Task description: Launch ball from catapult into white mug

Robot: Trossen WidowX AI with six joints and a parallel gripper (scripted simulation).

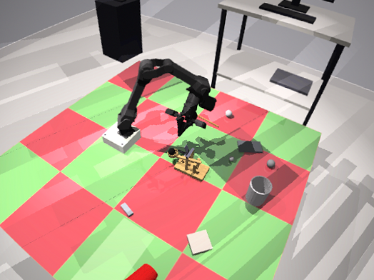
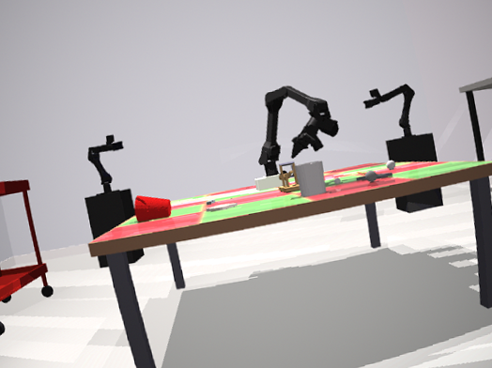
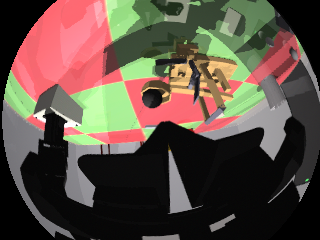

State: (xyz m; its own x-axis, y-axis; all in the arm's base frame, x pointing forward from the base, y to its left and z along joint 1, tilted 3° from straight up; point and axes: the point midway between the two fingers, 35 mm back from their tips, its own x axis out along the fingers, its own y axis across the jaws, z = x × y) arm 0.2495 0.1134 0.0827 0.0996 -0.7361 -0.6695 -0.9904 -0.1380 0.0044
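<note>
The dark ball is 60 mm below my gripper tip and 50 mm to the right of it. The rest, counted from my gripper tip: wooden catapult 70 mm below, 60 mm ahead, 20 mm to the right; then thin wooden stick 290 mm to the left, 120 mm below, 30 mm behind; then small white ball 220 mm ahead, 130 mm to the left, 110 mm below.
</note>
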